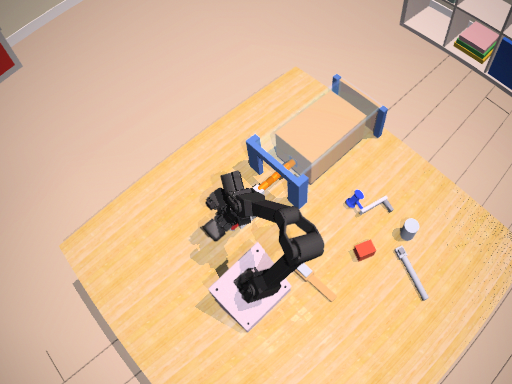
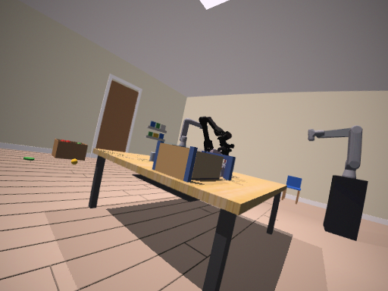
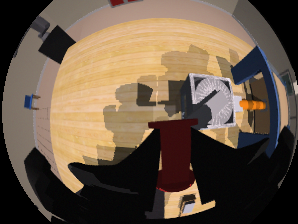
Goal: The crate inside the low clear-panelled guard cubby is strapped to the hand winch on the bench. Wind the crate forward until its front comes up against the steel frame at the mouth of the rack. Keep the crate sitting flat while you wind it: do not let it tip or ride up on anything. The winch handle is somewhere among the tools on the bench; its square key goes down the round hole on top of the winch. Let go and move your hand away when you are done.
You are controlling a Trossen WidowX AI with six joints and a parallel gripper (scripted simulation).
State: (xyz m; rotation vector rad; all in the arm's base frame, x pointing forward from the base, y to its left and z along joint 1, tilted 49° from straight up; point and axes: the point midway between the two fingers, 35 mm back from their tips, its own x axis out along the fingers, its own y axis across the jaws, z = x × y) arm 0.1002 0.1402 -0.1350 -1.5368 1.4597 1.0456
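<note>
Now: gripper tip 3 cm short of the crank handle and 3 cm above it. The rest, counted from my gripper tip: blue steel frame (24 cm ahead, 4 cm to the left, 3 cm below); then winch (10 cm below, 7 cm ahead, 3 cm to the left); then red knob (2 cm to the right).
</note>
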